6 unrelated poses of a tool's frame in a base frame.
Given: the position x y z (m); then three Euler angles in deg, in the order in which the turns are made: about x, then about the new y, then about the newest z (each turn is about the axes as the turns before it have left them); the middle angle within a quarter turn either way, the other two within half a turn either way.
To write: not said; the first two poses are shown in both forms.
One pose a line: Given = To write
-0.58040, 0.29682, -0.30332, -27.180, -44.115, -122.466 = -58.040, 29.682, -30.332, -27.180, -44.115, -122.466
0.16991, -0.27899, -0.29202, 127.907, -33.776, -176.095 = 16.991, -27.899, -29.202, 127.907, -33.776, -176.095
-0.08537, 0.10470, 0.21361, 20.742, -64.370, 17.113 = -8.537, 10.470, 21.361, 20.742, -64.370, 17.113
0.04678, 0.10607, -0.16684, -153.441, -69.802, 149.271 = 4.678, 10.607, -16.684, -153.441, -69.802, 149.271
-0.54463, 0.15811, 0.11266, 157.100, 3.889, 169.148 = -54.463, 15.811, 11.266, 157.100, 3.889, 169.148
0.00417, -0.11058, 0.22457, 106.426, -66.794, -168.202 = 0.417, -11.058, 22.457, 106.426, -66.794, -168.202
